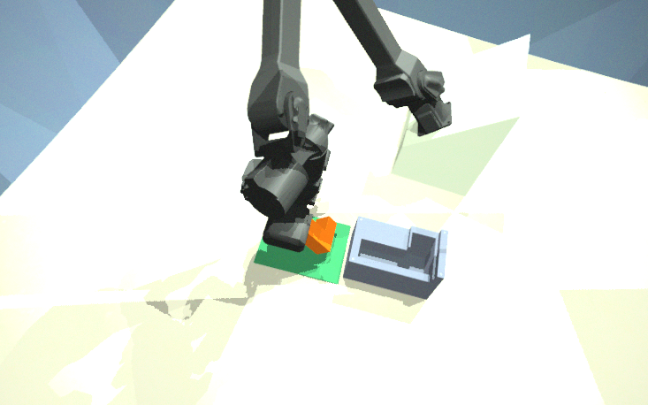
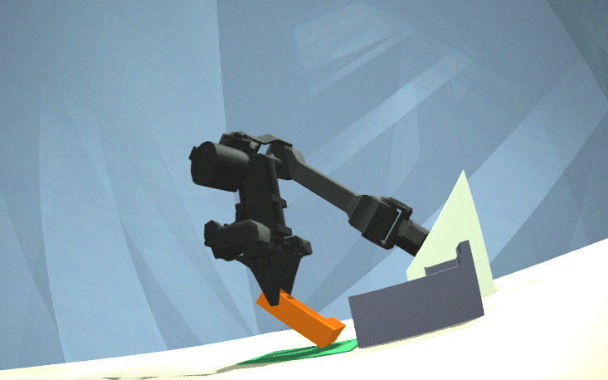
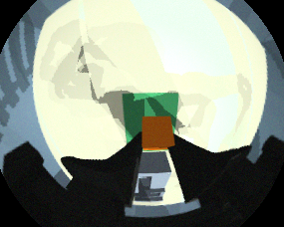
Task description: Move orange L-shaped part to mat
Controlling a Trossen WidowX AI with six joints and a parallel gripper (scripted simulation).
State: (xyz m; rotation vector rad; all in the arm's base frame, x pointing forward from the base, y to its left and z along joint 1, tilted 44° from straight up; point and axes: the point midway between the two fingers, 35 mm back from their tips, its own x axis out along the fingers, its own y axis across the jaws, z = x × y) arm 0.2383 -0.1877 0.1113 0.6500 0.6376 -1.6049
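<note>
My gripper tip is now 30 mm to the right of the orange L-shaped part, 30 mm above it and 10 mm past it. Also, from my gripper tip: green mat: 90 mm below, 20 mm to the left.
</note>
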